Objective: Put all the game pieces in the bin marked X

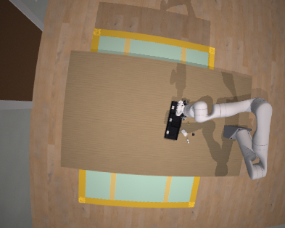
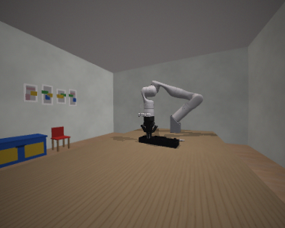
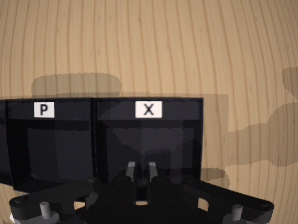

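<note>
The joined black bins lies 30 mm ahead of my hand, 70 mm to the left of it and 20 mm below it. The rest, counted from my hand: yellow ring 80 mm behind, 90 mm to the left, 30 mm below; white die 40 mm behind, 50 mm to the left, 30 mm below; white domino 50 mm behind, 160 mm to the left, 30 mm below.
</note>
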